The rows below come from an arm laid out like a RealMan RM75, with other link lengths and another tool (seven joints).
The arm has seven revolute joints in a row. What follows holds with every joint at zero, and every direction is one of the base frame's. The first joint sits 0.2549 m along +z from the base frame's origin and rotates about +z. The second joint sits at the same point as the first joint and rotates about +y. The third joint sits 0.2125 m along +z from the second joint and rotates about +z. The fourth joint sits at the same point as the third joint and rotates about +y. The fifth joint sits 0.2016 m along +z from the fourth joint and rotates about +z. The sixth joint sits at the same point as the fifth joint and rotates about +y. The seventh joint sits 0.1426 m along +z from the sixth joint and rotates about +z. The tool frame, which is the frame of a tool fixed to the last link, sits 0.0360 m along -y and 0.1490 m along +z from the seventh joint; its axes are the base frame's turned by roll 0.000, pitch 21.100 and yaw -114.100 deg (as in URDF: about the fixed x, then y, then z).
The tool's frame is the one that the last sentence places.
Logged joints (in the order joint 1, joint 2, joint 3, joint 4, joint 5, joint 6, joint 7), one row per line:
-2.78 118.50 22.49 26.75 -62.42 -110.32 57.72
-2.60 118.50 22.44 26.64 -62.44 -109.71 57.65
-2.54 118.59 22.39 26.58 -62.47 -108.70 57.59
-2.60 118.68 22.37 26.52 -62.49 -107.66 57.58
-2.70 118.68 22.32 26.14 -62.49 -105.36 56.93
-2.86 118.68 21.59 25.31 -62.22 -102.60 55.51
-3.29 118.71 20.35 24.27 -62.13 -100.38 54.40
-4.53 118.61 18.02 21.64 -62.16 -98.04 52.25
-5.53 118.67 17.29 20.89 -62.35 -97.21 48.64
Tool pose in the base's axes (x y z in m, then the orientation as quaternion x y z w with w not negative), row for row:
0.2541 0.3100 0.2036 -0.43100 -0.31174 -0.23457 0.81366
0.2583 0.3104 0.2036 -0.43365 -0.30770 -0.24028 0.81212
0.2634 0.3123 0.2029 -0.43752 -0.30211 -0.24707 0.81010
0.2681 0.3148 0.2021 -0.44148 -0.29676 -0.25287 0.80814
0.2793 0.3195 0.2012 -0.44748 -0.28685 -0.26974 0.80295
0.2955 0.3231 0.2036 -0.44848 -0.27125 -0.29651 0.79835
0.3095 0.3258 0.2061 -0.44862 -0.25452 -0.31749 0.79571
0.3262 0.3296 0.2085 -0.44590 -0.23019 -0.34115 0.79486
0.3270 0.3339 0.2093 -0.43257 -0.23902 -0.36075 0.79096
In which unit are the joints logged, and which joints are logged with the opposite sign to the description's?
The joints are logged in degrees. Opposite sign: joint 1, joint 3, joint 4.
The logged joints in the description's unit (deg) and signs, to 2 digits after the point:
2.78 118.50 -22.49 -26.75 -62.42 -110.32 57.72
2.60 118.50 -22.44 -26.64 -62.44 -109.71 57.65
2.54 118.59 -22.39 -26.58 -62.47 -108.70 57.59
2.60 118.68 -22.37 -26.52 -62.49 -107.66 57.58
2.70 118.68 -22.32 -26.14 -62.49 -105.36 56.93
2.86 118.68 -21.59 -25.31 -62.22 -102.60 55.51
3.29 118.71 -20.35 -24.27 -62.13 -100.38 54.40
4.53 118.61 -18.02 -21.64 -62.16 -98.04 52.25
5.53 118.67 -17.29 -20.89 -62.35 -97.21 48.64

